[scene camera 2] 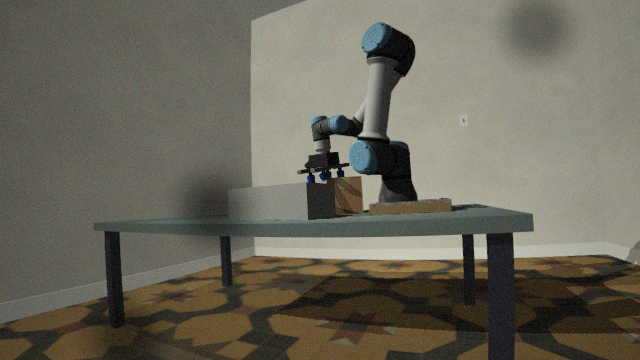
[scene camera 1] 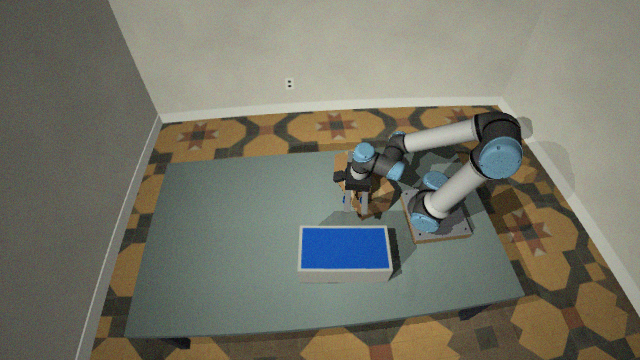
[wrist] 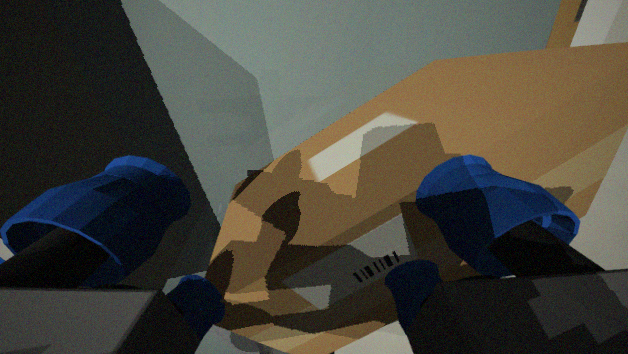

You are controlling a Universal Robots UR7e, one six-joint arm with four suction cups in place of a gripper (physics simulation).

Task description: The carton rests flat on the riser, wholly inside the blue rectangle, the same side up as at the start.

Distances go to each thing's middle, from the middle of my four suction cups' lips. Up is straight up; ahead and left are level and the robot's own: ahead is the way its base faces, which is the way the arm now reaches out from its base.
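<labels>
Brown carton (scene camera 1: 381, 192): my suction cup 9 cm above it, 3 cm past it, 10 cm to the left of it. Grey riser (wrist: 62, 135), from my suction cup: 11 cm below, 28 cm to the left, 3 cm ahead.
</labels>
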